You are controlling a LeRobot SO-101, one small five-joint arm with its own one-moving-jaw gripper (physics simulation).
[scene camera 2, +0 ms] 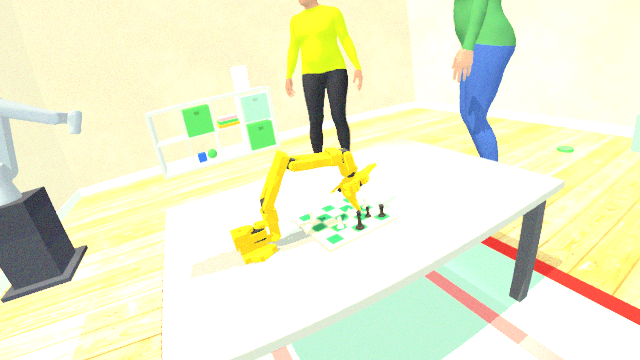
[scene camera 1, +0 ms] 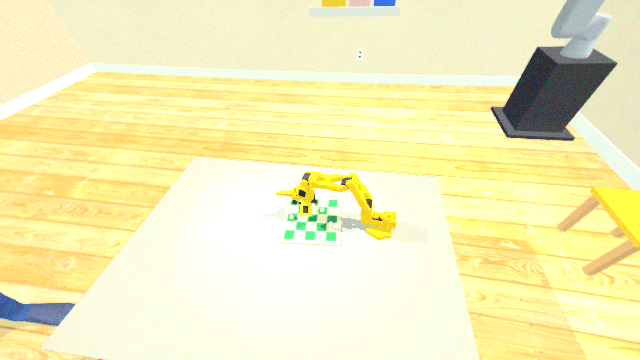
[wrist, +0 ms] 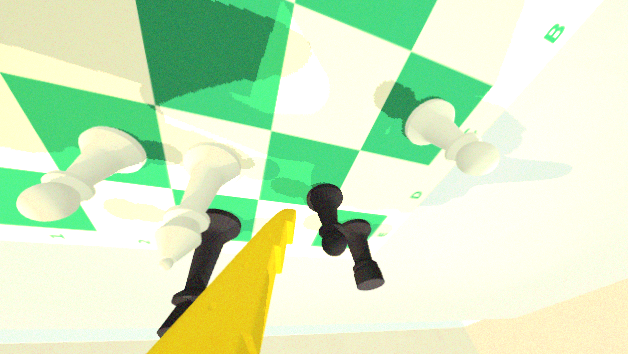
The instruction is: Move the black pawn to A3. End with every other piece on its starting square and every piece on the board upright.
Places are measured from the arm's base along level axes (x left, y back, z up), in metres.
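Pixels of known places: hand, tool point: (scene camera 2: pixel 359 209) (wrist: pixel 294 222); arm's base, link origin: (scene camera 2: pixel 264 248) (scene camera 1: pixel 373 226).
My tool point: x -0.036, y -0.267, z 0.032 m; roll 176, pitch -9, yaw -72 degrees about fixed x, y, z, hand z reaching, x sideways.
For each thing: its top centre in the pictures, then the offset to it from my tool point. Level surfaces: height alone.
- black pawn, top centre: (wrist: pixel 336 254) (scene camera 2: pixel 367 206) dz +0.005, dx -0.009, dy -0.020 m
- tall black piece, top centre: (scene camera 2: pixel 358 209) dz +0.027, dx -0.044, dy +0.029 m
- black rook, top centre: (wrist: pixel 371 285) (scene camera 2: pixel 381 204) dz +0.007, dx -0.031, dy -0.050 m
- white bishop, top centre: (wrist: pixel 163 270) dz +0.017, dx -0.004, dy +0.033 m
- table, surface height: dz -0.032 m
The black pawn (scene camera 2: pixel 367 212) (wrist: pixel 327 215) stands upright on green D4; the arm seems to hide it in scene camera 1. Green A3 (scene camera 1: pixel 310 235) (scene camera 2: pixel 328 208) looks bare and is outside the wrist view. My gripper (scene camera 1: pixel 291 203) (scene camera 2: pixel 366 186) is fully open over the board. Its fixed jaw (wrist: pixel 245 280) points down between the black pawn and the tall black piece (scene camera 2: pixel 359 221) (wrist: pixel 204 265) on E3; its tip looks above the board. The moving jaw is out of the wrist view. The black rook (scene camera 2: pixel 381 210) (wrist: pixel 362 257) is upright on E5.
A white bishop (wrist: pixel 200 187) stands on D3, beside a white pawn (scene camera 2: pixel 341 223) (wrist: pixel 100 155) on D2. Another white pawn (scene camera 1: pixel 293 217) (wrist: pixel 437 125) stands on C5. More white shapes (scene camera 1: pixel 332 226) are near the arm-side edge. The board lies on the table (scene camera 1: pixel 240 300) (scene camera 2: pixel 215 310).
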